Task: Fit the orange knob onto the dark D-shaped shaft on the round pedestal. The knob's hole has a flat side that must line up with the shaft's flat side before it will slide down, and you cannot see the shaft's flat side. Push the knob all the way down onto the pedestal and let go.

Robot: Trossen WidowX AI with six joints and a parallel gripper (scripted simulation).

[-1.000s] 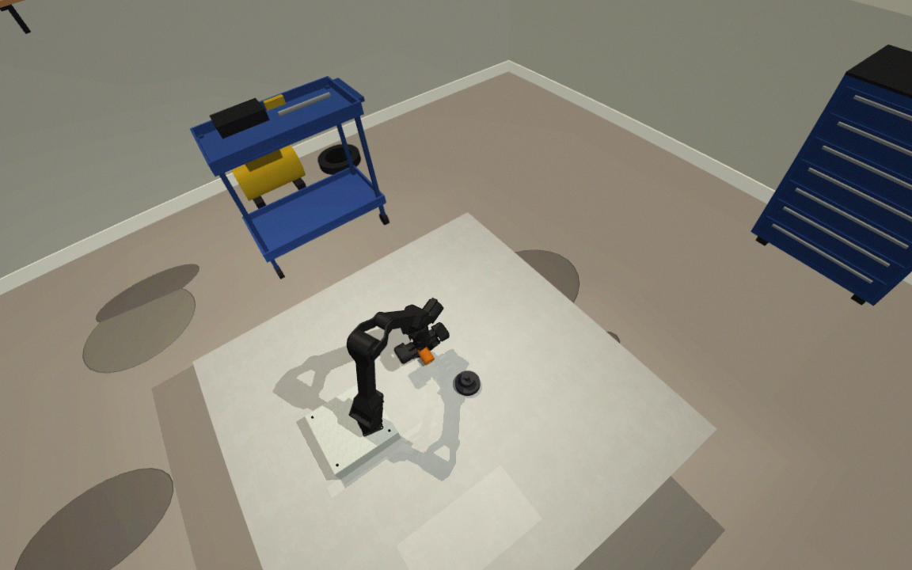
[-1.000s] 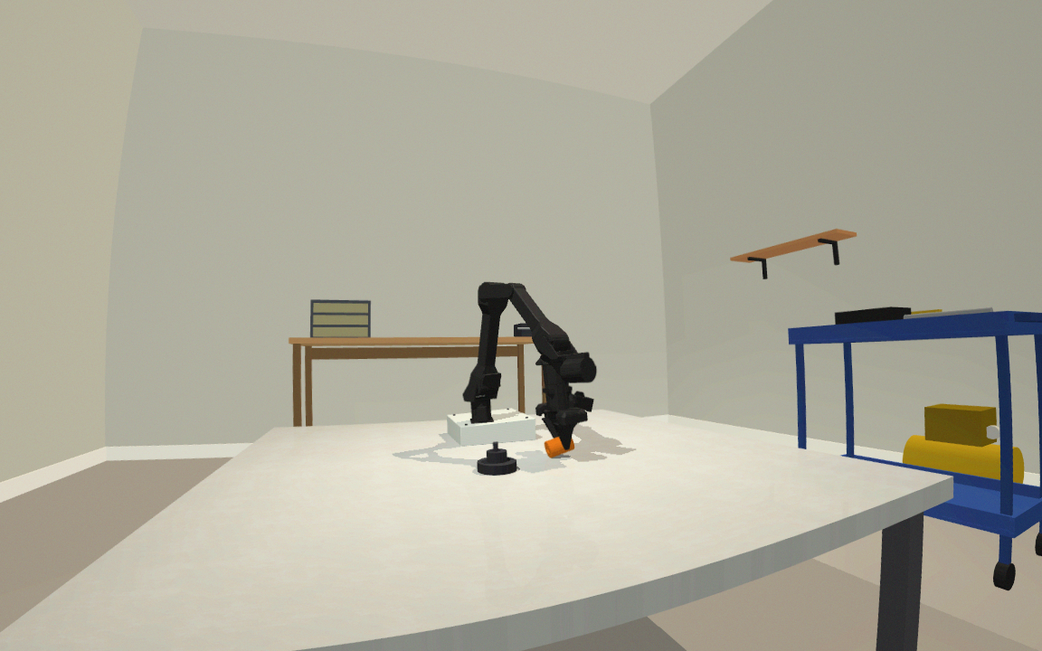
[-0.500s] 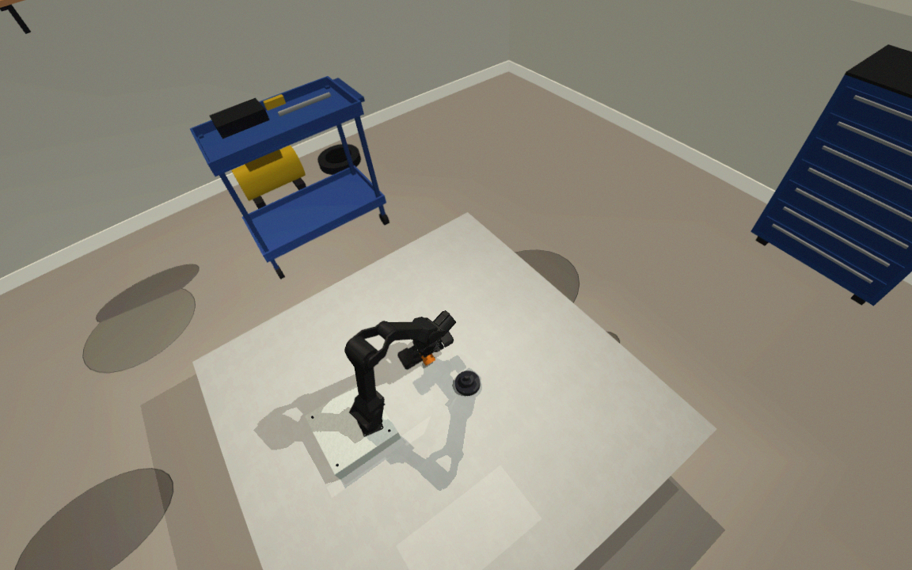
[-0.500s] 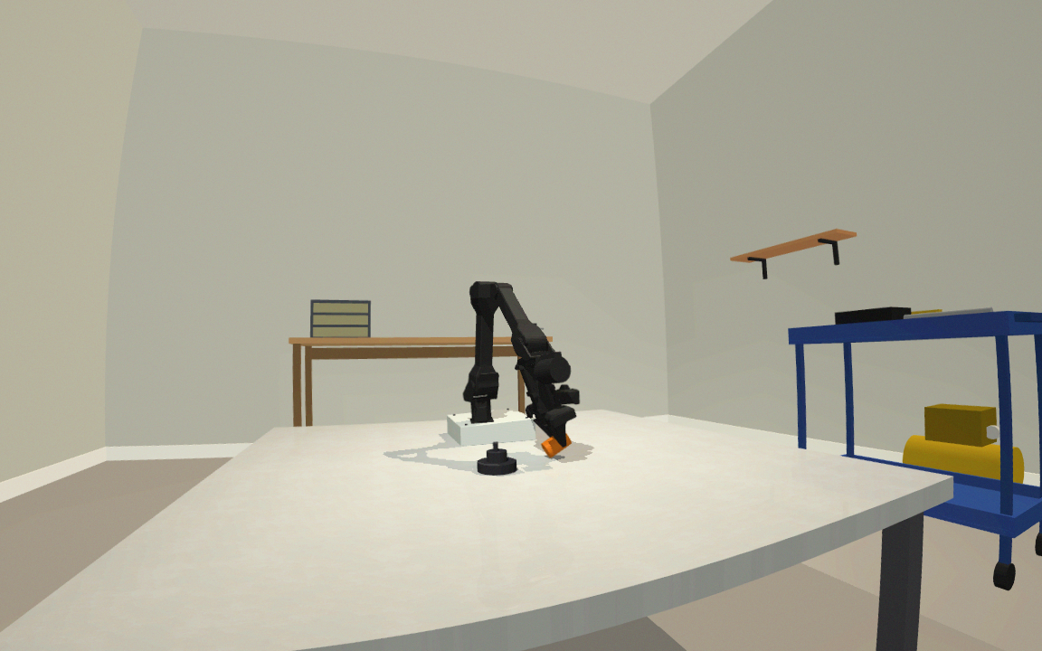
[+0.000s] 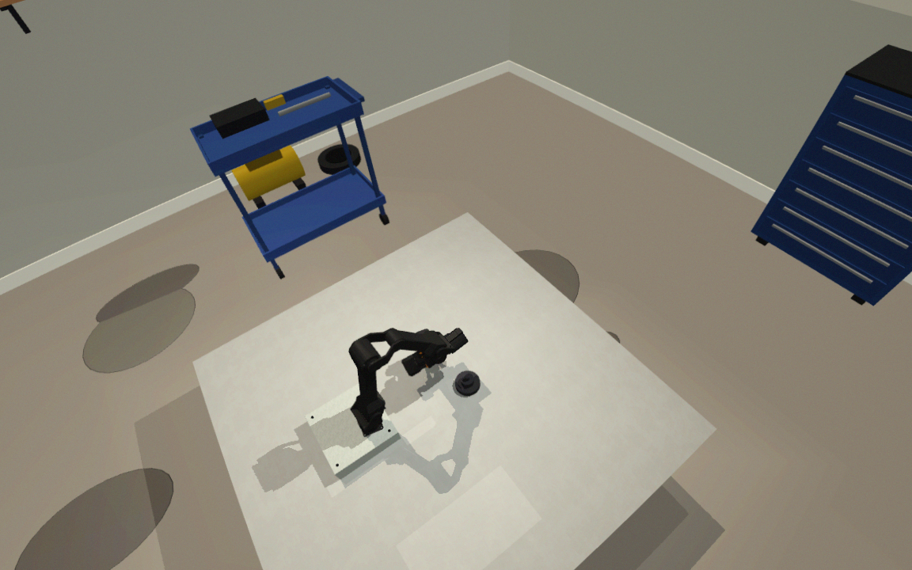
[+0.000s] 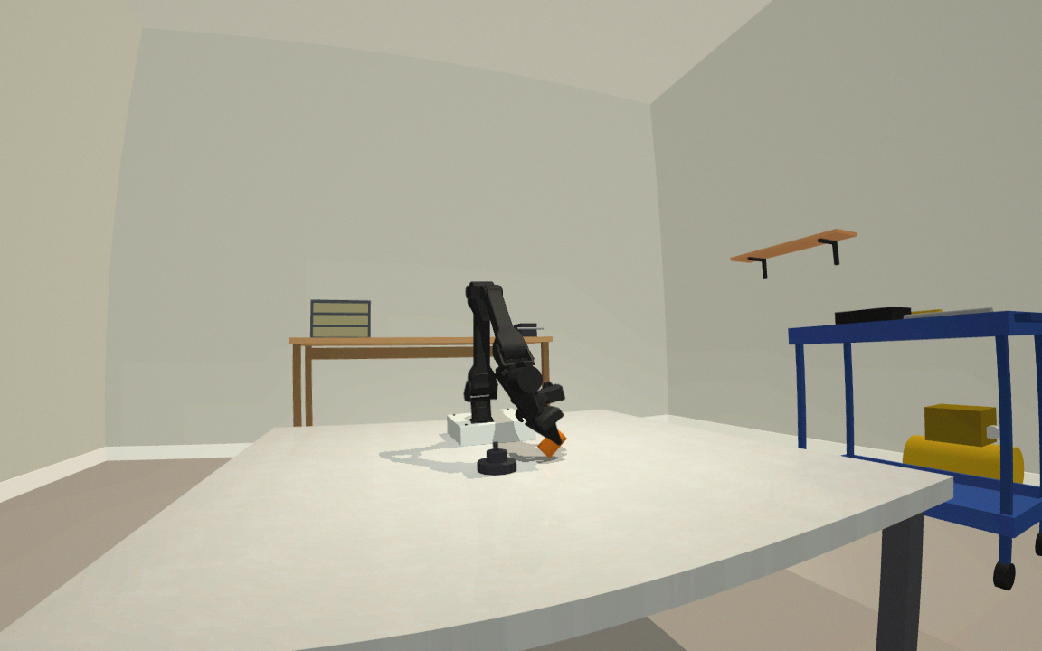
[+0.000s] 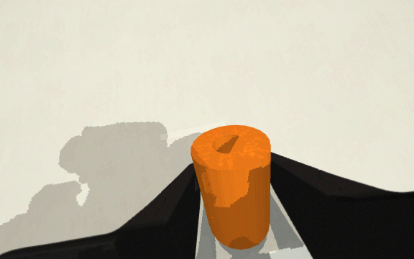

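Right now the dark round pedestal is 90 mm ahead of my gripper tip and 150 mm to the right of it. From my gripper tip the other things lie so: orange knob (10 mm to the right).
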